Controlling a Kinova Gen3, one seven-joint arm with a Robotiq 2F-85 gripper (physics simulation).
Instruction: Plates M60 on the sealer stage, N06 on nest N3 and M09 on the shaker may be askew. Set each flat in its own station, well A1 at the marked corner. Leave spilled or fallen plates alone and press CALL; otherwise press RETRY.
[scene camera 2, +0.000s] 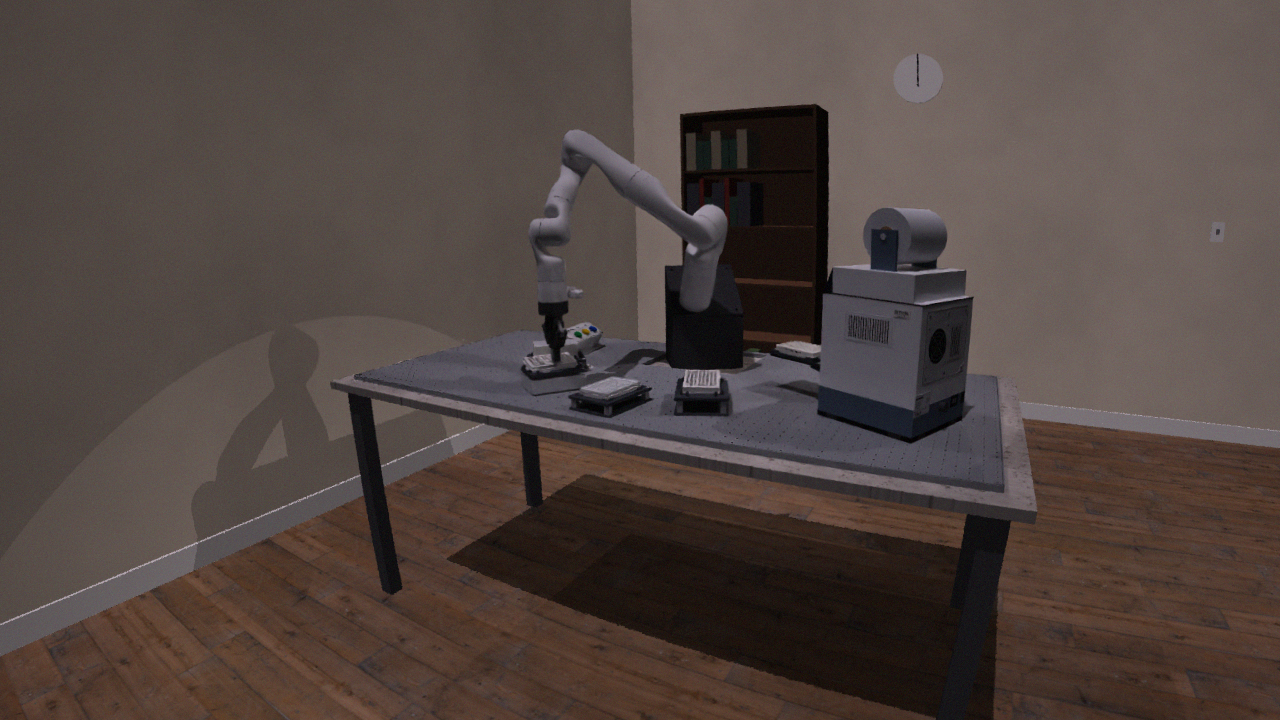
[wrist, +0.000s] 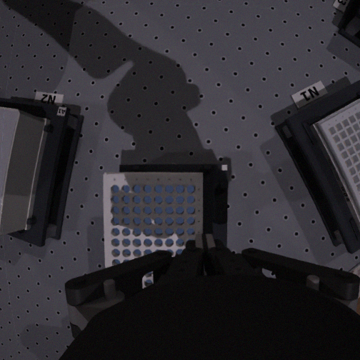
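Where they show: gripper, fingertip midpoint: (scene camera 2: 556, 362); arm's base at its link origin: (scene camera 2: 694, 300).
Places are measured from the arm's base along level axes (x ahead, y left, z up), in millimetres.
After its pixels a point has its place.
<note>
A pale plate with blue wells (scene camera 2: 547, 361) @[y -81, x 467, z -115 mm] (wrist: 155, 215) sits on a dark station with a light grey base (scene camera 2: 552, 383) @[y -33, x 487, z -161 mm], seemingly the shaker. In the wrist view the plate is offset left: its left edge lies beyond the station's far-left corner, and dark station surface (wrist: 216, 200) shows at its right. Tilt and lettering cannot be read. My gripper (scene camera 2: 555, 356) @[y -48, x 462, z -114 mm] (wrist: 203, 245) is shut and empty, its tips over the plate's right edge in the wrist view; contact cannot be told. Another plate (scene camera 2: 798, 348) @[y 413, x 71, z -71 mm] lies on a dark stage beside the sealer (scene camera 2: 863, 358) @[y 652, x 186, z -39 mm]. A label ending in 3 (wrist: 342, 4) marks a partly visible nest.
Nest N2 (wrist: 54, 175) holds a tall pale block (wrist: 22, 170). Nest N1 (wrist: 312, 172) holds a pale plate (wrist: 347, 145). Two loaded nests stand near the front edge in the scene view. A panel with coloured buttons (scene camera 2: 584, 336) @[y -349, x 146, z -132 mm] stands behind the gripper, and a black box (scene camera 2: 704, 322) @[y 46, x 8, z -59 mm] farther right.
</note>
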